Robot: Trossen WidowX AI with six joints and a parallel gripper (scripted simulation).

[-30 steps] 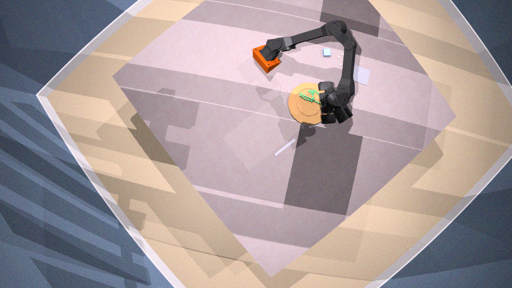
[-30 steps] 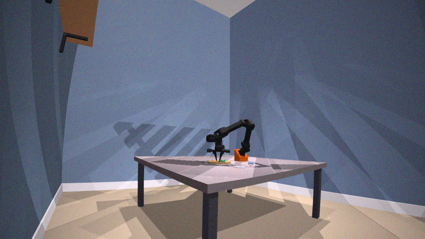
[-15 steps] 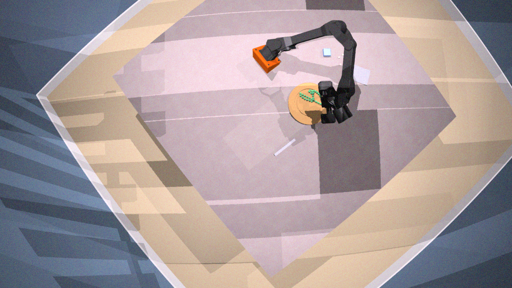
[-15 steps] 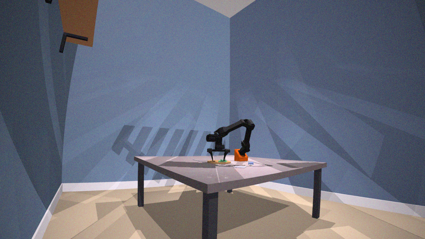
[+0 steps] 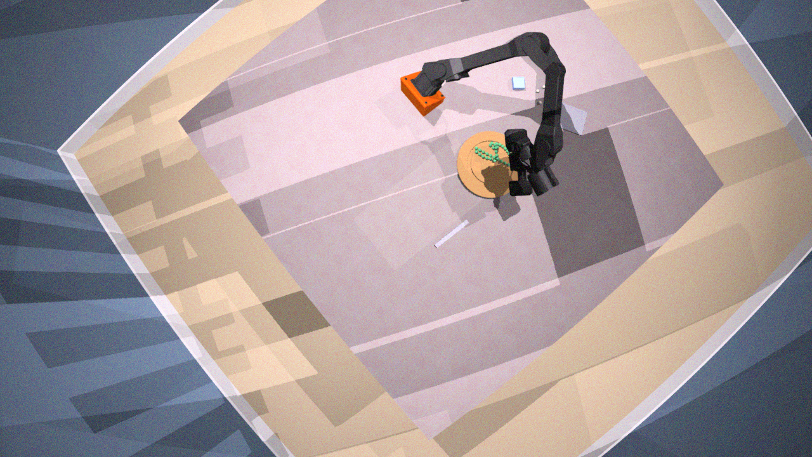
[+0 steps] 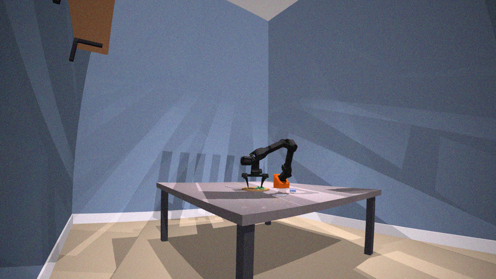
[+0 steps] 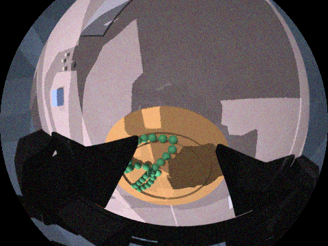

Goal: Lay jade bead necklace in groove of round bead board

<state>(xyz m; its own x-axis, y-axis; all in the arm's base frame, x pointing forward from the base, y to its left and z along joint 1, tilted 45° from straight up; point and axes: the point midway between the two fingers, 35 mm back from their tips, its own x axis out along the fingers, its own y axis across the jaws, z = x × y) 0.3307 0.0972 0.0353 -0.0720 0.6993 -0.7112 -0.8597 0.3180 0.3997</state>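
Right now my gripper tip is 5 cm to the left of the round tan bead board, 4 cm past it and 1 cm above it. The rest, counted from my gripper tip: white strip: 26 cm to the right, 6 cm ahead, 2 cm below; then pale square sheet: 25 cm to the left, 2 cm below, 2 cm behind; then blue cube: 20 cm behind, 18 cm to the left, 1 cm below.
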